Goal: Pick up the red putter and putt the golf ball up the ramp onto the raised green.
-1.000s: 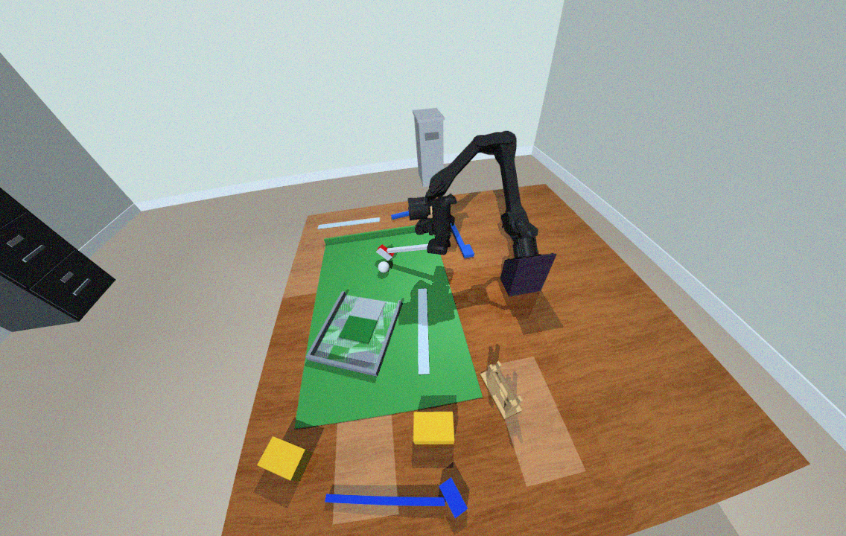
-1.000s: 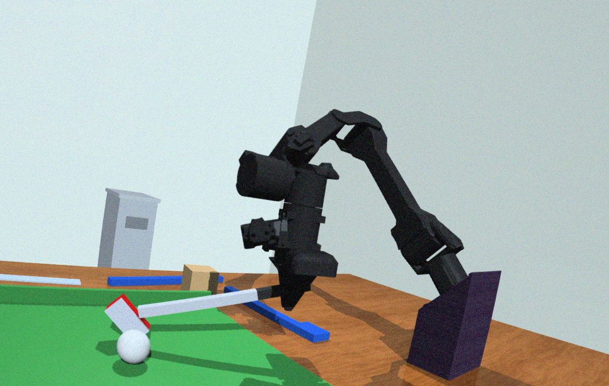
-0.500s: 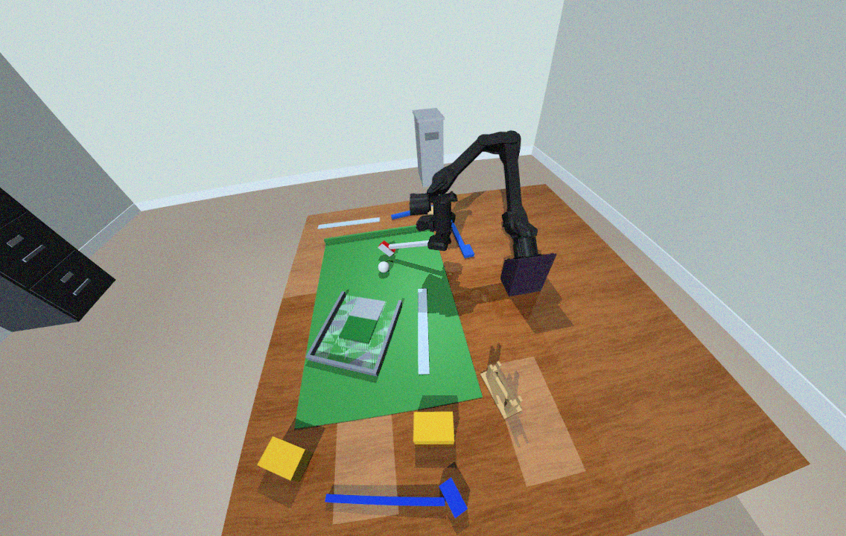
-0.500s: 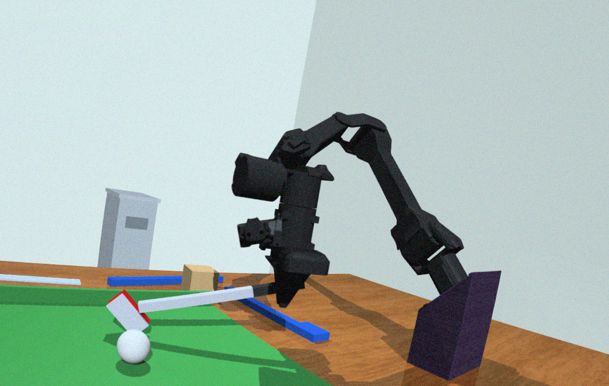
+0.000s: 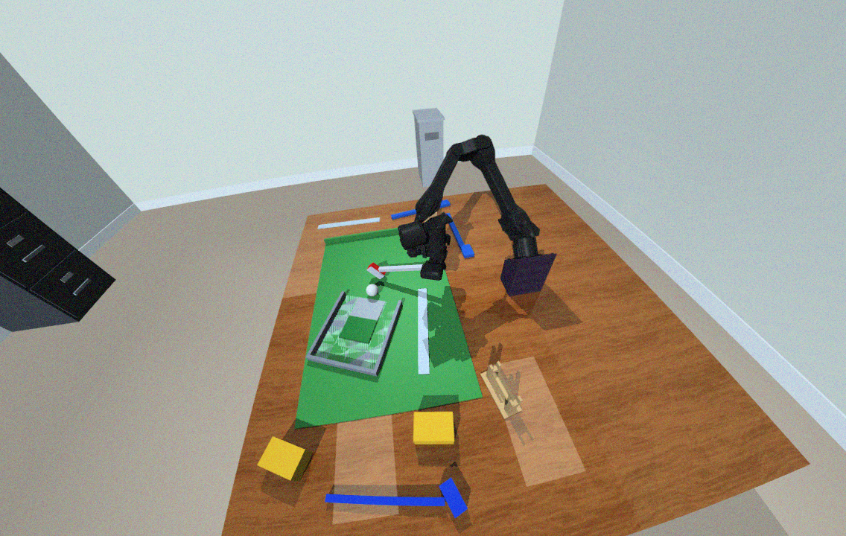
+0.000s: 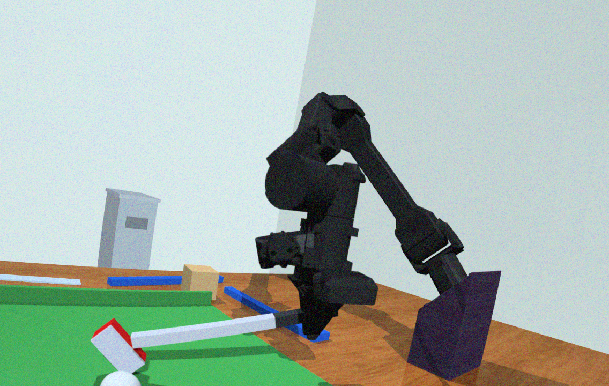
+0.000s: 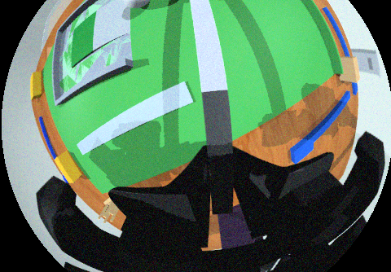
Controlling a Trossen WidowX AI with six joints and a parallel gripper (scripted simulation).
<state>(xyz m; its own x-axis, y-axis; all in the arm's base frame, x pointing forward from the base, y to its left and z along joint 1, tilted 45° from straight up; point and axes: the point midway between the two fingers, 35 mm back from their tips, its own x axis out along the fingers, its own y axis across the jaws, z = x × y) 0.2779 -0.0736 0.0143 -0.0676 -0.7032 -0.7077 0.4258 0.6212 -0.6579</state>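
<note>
My gripper tip is 11 cm short of the red putter and 5 cm to the left of it. Also, from my gripper tip: wooden stand: 38 cm to the left, 7 cm behind, 4 cm below; small wooden block: 40 cm to the right, 7 cm behind, 4 cm below; white golf ball: 23 cm ahead, 5 cm below, 3 cm to the right.
</note>
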